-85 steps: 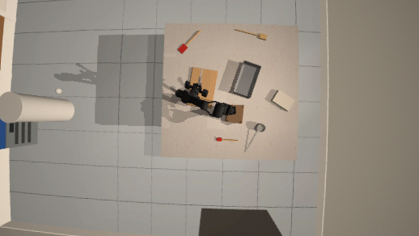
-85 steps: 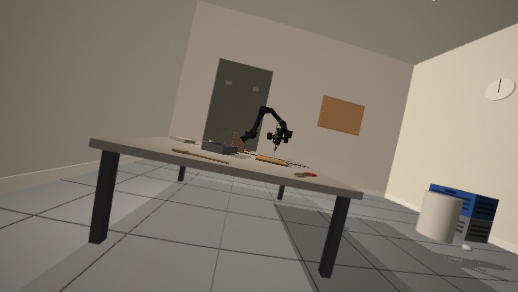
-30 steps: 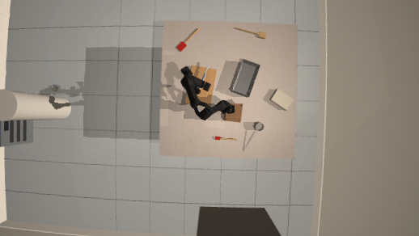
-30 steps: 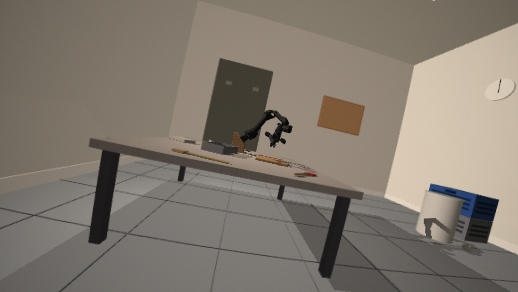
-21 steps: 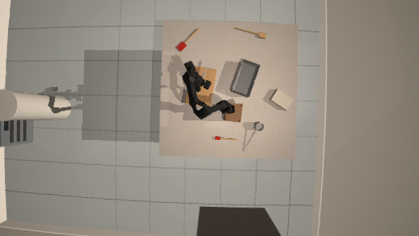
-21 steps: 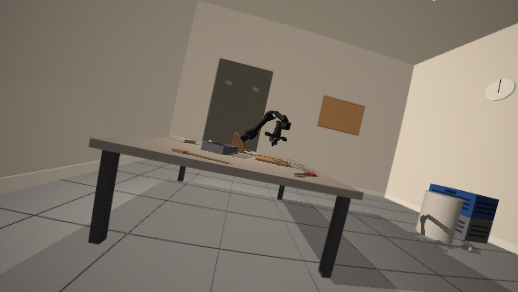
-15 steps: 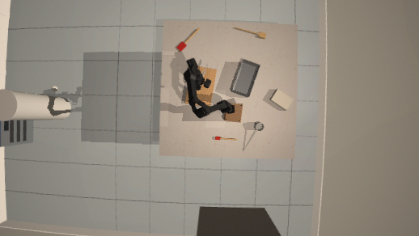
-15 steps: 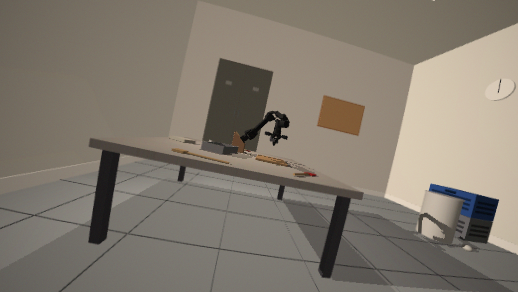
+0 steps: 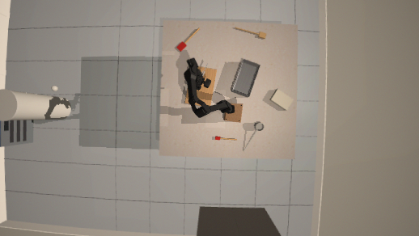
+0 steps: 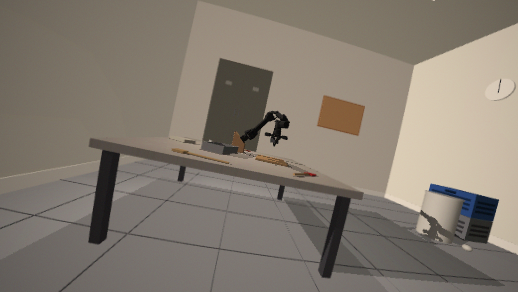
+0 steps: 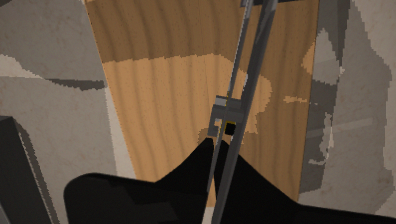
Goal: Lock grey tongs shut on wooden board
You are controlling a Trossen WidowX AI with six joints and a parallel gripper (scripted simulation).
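Right now my gripper tip is 110 mm above the wooden board. The rest, counted from my gripper tip: cream block 150 mm behind, 750 mm to the right, 110 mm below; red-headed tool 440 mm ahead, 120 mm to the left, 120 mm below; grey roasting tin 50 mm ahead, 410 mm to the right, 100 mm below.
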